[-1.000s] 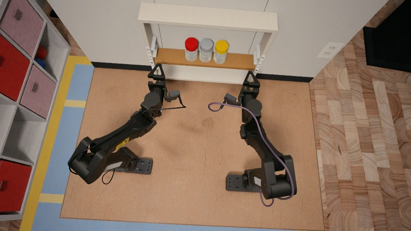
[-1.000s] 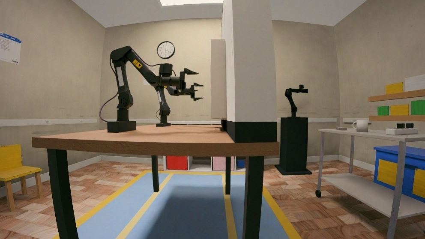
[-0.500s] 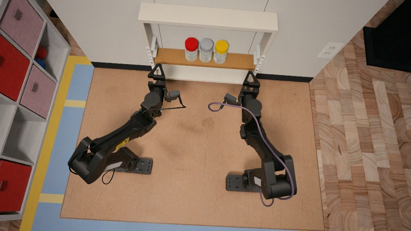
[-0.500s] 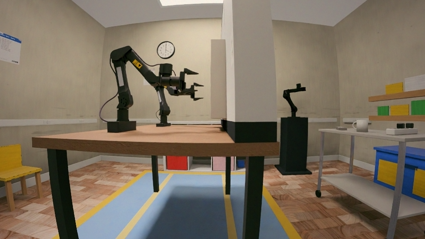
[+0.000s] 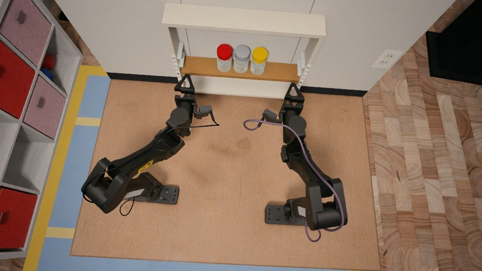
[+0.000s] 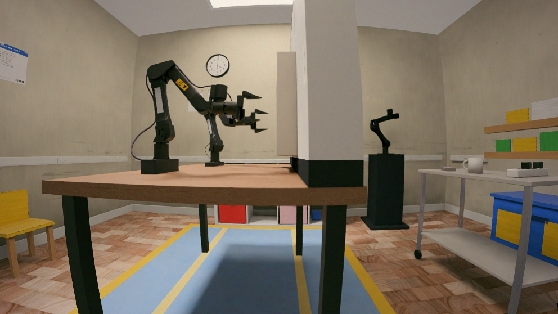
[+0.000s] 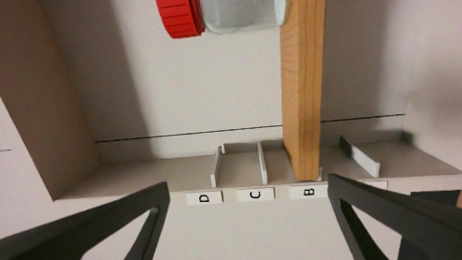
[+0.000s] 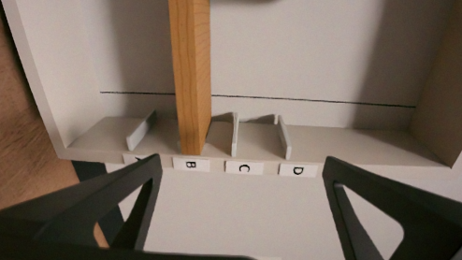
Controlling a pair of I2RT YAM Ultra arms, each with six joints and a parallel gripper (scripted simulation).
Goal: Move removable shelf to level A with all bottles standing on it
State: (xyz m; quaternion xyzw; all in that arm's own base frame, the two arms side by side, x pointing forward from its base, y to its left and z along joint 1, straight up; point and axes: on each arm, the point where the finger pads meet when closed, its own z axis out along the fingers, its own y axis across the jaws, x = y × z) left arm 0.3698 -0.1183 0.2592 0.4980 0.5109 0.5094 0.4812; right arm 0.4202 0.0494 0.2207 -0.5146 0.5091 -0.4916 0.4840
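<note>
My right hand is 100 mm short of the yellow-capped bottle, 130 mm to the right of it and 10 mm below it. Also, from my right hand: shelf board: 90 mm ahead, 200 mm to the left, 50 mm below; wall rack: 90 mm ahead, 200 mm to the left, 20 mm above; grey-capped bottle: 90 mm ahead, 200 mm to the left, 10 mm above.
Right now my left hand is 12 cm short of the red-capped bottle and 11 cm to the left of it. Round my left hand: shelf board: 17 cm to the right, 13 cm ahead, 6 cm below; then wall rack: 17 cm to the right, 13 cm ahead, 1 cm above; then grey-capped bottle: 17 cm to the right, 13 cm ahead.
</note>
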